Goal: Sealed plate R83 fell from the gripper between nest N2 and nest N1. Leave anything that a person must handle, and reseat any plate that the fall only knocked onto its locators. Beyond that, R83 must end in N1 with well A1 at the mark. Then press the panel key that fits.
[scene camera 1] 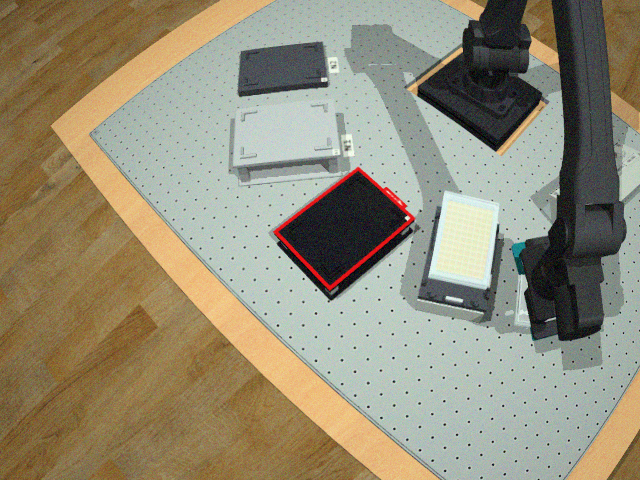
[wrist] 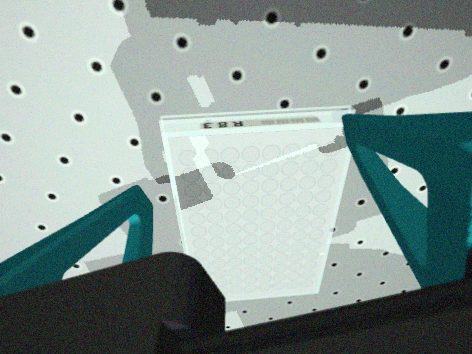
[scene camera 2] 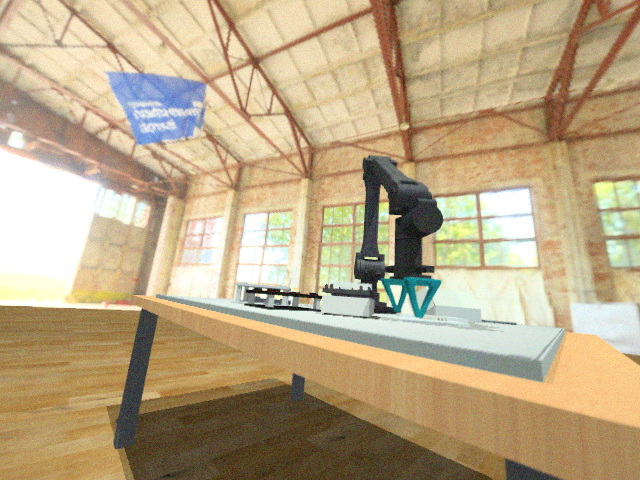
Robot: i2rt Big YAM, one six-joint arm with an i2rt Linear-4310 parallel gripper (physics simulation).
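Pixels of known places: gripper, between the fingertips: (scene camera 1: 529, 303) (wrist: 238, 164) (scene camera 2: 407, 314); arm's base, origin of its link: (scene camera 1: 483, 93).
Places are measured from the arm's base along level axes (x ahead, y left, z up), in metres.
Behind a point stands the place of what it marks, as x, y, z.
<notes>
Sealed plate R83 (wrist: 265, 210) @(0.275, 0.290, -0.007) (scene camera 1: 522, 304) @(0.309, 0.263, -0.007) lies on the perforated mat, its label end at the top of the wrist view. My gripper (wrist: 238, 164) @(0.300, 0.272, -0.008) (scene camera 2: 408, 313) @(0.300, 0.272, -0.008) is open, its teal fingers low on either side of R83, with no plate held. In scene camera 1 the arm hides most of R83. The dark nest (scene camera 1: 283, 68) @(0.188, -0.326, -0.004) and the raised grey nest (scene camera 1: 284, 133) @(0.326, -0.185, 0.038) bear no plate; their side tags are too blurred to read surely. A plate with yellowish wells (scene camera 1: 464, 242) @(0.318, 0.141, 0.055) lies on a dark-topped block (scene camera 1: 454, 298) @(0.387, 0.175, 0.040), set toward its back end; whether it is seated is unclear.
A black, red-edged platform (scene camera 1: 343, 229) @(0.392, -0.014, 0.018) stands between the grey nest and the block. A pale panel (scene camera 1: 628, 167) @(0.002, 0.308, 0.061) shows at the right, partly behind the arm; its keys cannot be read. The arm's base (scene camera 1: 478, 103) @(0.043, 0.009, 0.013) stands at the back. A wooden border (scene camera 1: 206, 310) @(0.601, -0.103, -0.034) edges the mat.
</notes>
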